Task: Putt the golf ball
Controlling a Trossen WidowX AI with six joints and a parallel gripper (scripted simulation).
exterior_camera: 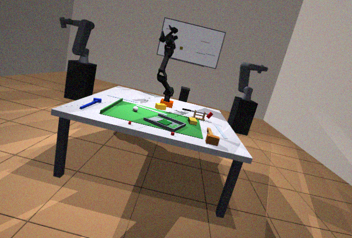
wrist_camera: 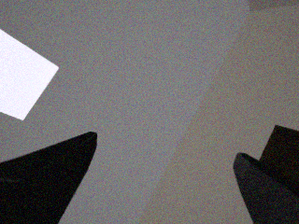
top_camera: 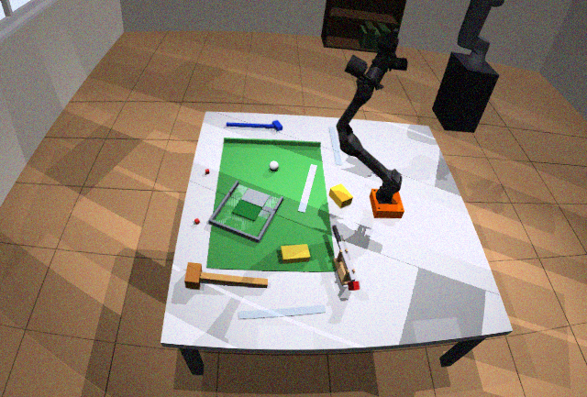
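Right now my gripper tip is 15 cm short of the wooden stand, 49 cm to the right of it and 70 cm above it. The rest, counted from my gripper tip: yellow block 33 cm ahead, 42 cm to the left, 72 cm below; grey frame 51 cm ahead, 21 cm to the left, 73 cm below; white golf ball 39 cm ahead, 6 cm to the right, 71 cm below.
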